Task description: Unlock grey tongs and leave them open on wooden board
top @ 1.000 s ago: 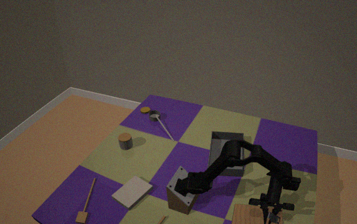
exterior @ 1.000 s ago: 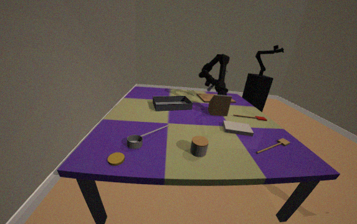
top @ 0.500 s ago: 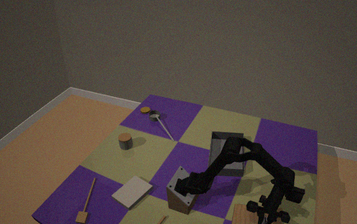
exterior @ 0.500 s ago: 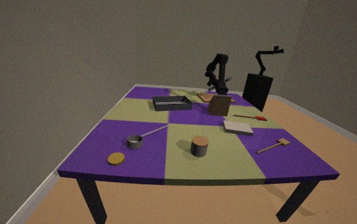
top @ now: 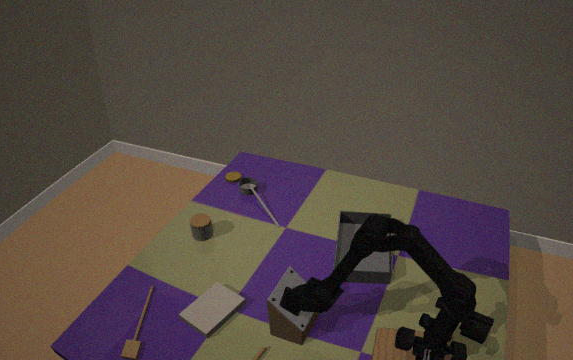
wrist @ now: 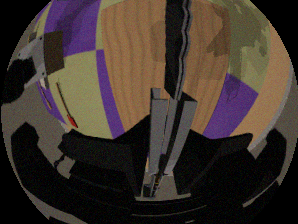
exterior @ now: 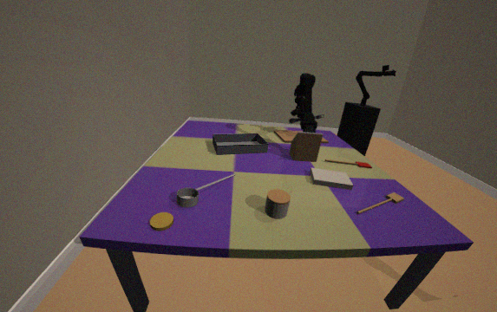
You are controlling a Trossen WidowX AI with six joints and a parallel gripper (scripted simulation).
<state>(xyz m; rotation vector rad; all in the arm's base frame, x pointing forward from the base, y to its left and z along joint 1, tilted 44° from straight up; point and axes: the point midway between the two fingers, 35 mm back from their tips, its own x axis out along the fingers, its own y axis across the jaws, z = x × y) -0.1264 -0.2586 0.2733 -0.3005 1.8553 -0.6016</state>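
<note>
The wooden board lies 9 cm below my gripper tip. The rest, counted from my gripper tip: grey roasting tin 52 cm ahead, 22 cm to the left, 7 cm below; slab 13 cm ahead, 62 cm to the left, 9 cm below; red spatula 13 cm behind, 46 cm to the left, 9 cm below.
</note>
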